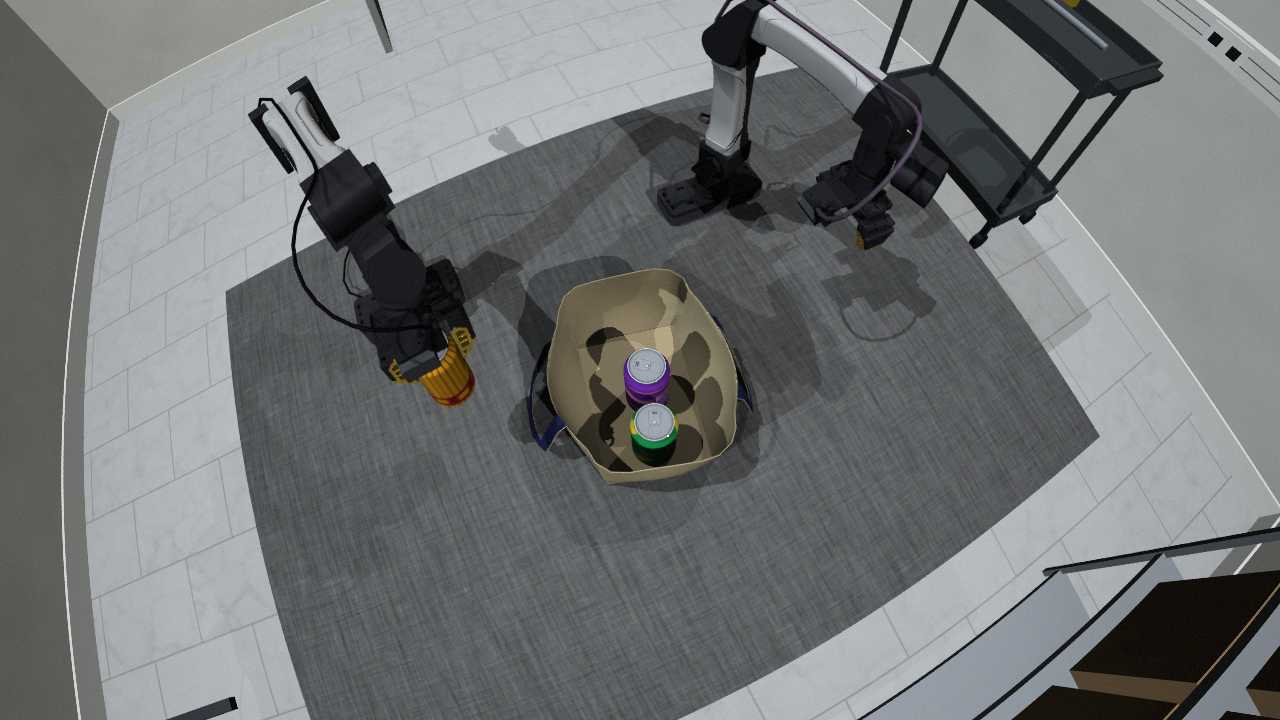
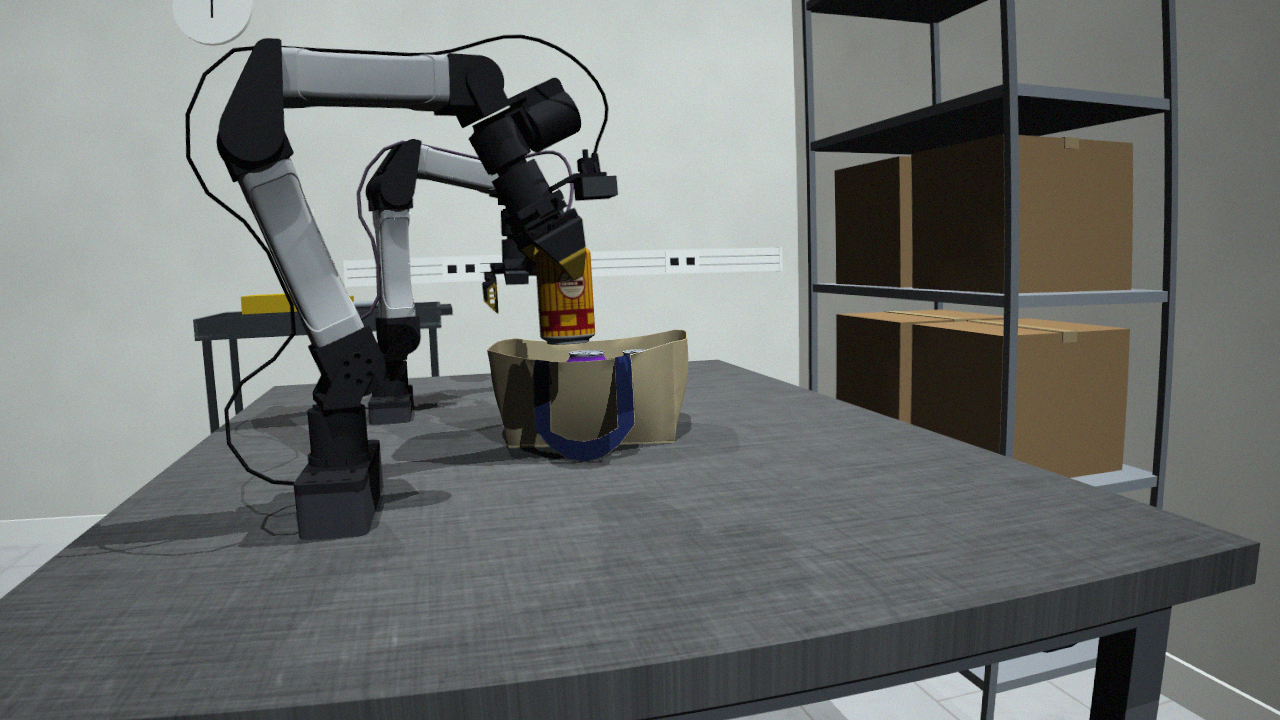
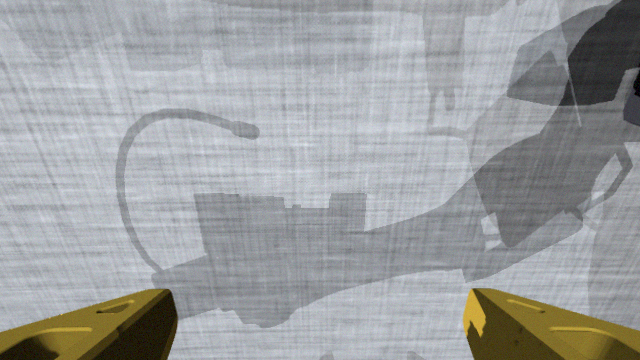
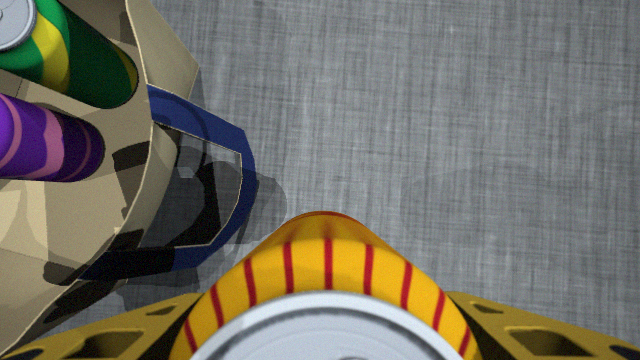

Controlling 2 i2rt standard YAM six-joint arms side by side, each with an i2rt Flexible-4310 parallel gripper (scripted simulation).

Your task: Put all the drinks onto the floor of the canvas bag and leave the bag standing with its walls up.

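Image 1 shows a canvas bag point(image 1: 624, 304) and my right gripper point(image 1: 440, 368). Image 2 contains my left gripper point(image 2: 518, 312), the right gripper point(image 2: 571, 277) and the bag point(image 2: 583, 410). Visible in image 3: the left gripper point(image 3: 320, 303). Visible in image 4: the right gripper point(image 4: 323, 306).
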